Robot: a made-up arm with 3 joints. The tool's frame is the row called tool.
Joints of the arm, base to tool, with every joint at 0 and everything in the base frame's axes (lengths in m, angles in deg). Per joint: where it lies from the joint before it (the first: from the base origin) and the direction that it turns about. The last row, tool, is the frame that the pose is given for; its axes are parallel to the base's.
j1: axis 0 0 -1 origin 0 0 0.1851
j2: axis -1 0 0 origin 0.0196 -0.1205 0.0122
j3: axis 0 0 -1 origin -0.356 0.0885 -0.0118
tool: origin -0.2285 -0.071 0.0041
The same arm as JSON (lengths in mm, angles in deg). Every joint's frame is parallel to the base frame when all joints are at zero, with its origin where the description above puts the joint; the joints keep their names.
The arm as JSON. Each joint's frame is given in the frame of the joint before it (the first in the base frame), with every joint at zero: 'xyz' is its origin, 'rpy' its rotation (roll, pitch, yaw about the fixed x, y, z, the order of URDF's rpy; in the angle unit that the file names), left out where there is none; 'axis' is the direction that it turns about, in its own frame. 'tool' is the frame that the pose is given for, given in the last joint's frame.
{"units": {"length": "mm", "angle": "deg"}, "joints": [{"name": "j1", "type": "revolute", "origin": {"xyz": [0.0, 0.0, 185.1]}, "axis": [0.0, 0.0, -1.0]}, {"name": "j2", "type": "revolute", "origin": {"xyz": [19.6, -120.5, 12.2]}, "axis": [-1.0, 0.0, 0.0]}, {"name": "j3", "type": "revolute", "origin": {"xyz": [-356.0, 88.5, -11.8]}, "axis": [0.0, 0.0, -1.0]}], "tool": {"origin": {"xyz": [-228.5, -71.0, 4.1]}}}
